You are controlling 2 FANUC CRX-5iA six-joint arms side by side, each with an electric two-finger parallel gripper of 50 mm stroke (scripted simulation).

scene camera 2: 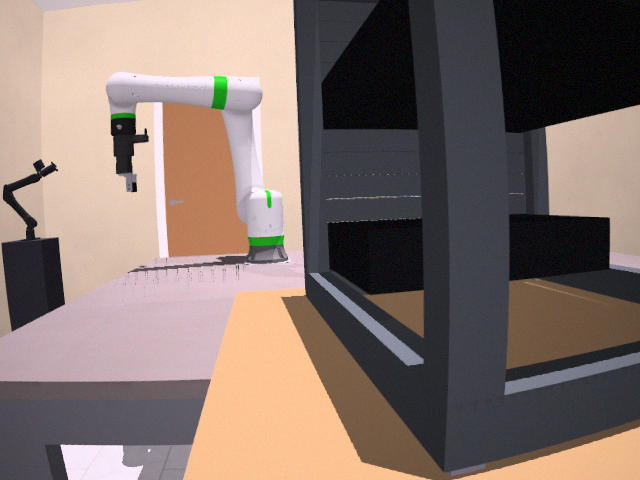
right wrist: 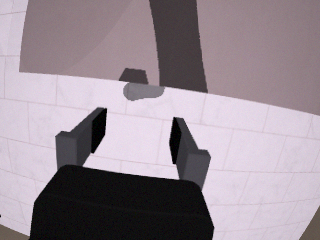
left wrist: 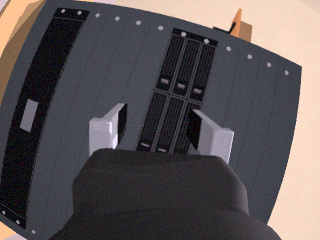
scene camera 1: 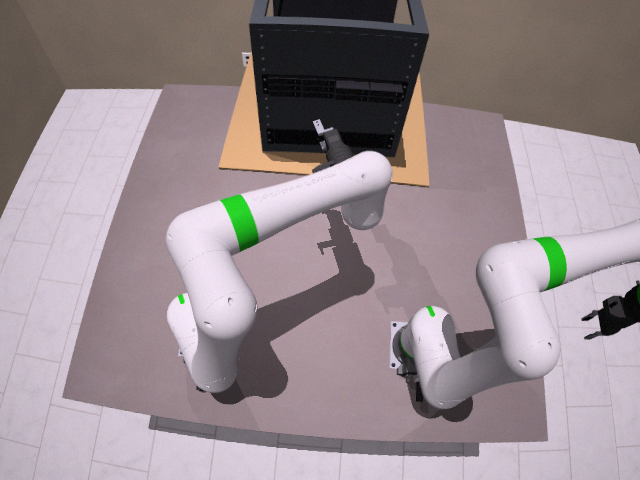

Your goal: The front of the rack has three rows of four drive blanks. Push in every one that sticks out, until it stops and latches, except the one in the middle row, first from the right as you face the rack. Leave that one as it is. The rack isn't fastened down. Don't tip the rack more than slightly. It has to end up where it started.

Observation:
In view: the left gripper (scene camera 1: 318, 127), the right gripper (scene camera 2: 131, 191), a dark rack (scene camera 2: 456, 396) and a wooden board (scene camera 2: 285, 391).
The dark rack also shows in the left wrist view (left wrist: 71, 68). The left gripper shows as well in the left wrist view (left wrist: 157, 119). The right gripper shows as well in the right wrist view (right wrist: 138, 126). The right wrist view does not show the dark rack: it is out of frame.

